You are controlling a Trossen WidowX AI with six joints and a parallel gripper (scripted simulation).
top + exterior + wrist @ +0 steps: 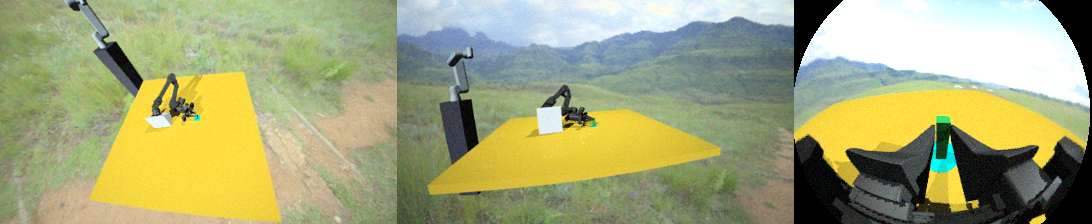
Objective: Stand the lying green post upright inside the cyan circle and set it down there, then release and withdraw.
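Now: the green post 2 cm below my gripper tip. Round my gripper tip: cyan circle (5 cm below).
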